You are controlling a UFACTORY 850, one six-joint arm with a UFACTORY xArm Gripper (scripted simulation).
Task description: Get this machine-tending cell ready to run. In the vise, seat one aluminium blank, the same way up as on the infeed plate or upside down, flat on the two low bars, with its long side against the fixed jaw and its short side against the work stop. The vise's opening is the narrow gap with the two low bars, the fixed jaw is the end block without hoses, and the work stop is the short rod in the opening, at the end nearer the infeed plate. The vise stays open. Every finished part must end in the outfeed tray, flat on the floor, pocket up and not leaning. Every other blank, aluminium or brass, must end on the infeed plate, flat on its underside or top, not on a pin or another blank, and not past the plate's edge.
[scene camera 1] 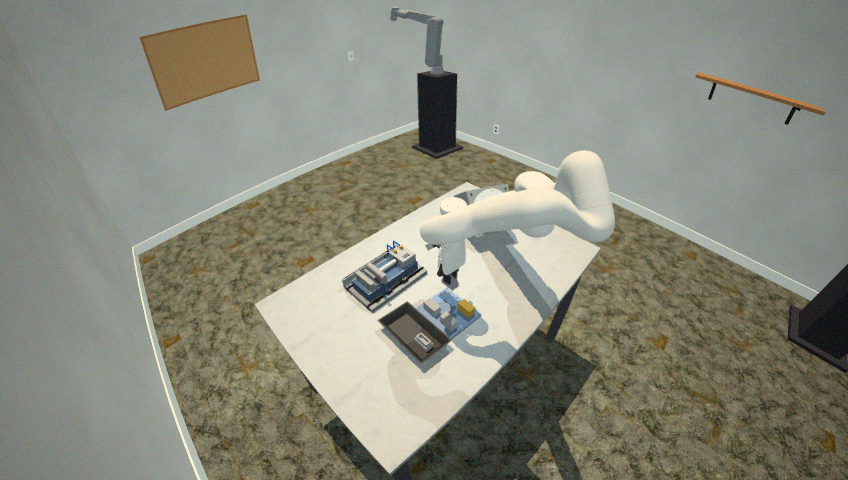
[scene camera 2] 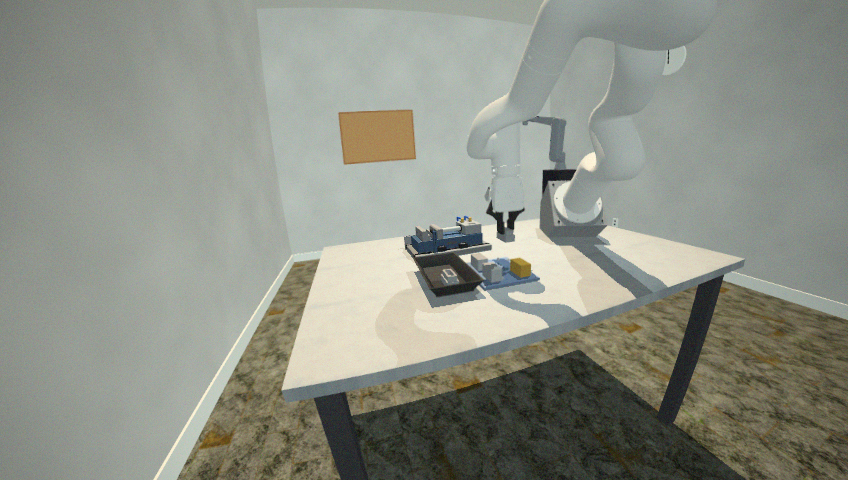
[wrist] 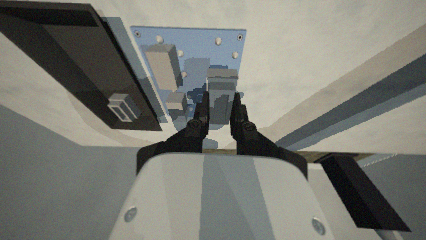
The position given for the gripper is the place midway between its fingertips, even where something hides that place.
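Observation:
The gripper (scene camera 2: 505, 233) is visible in the robot's scene, and scene camera 1 also shows the gripper (scene camera 1: 450, 280). A blue vise (scene camera 1: 395, 269) is visible too, and scene camera 2 likewise shows the vise (scene camera 2: 477, 238).

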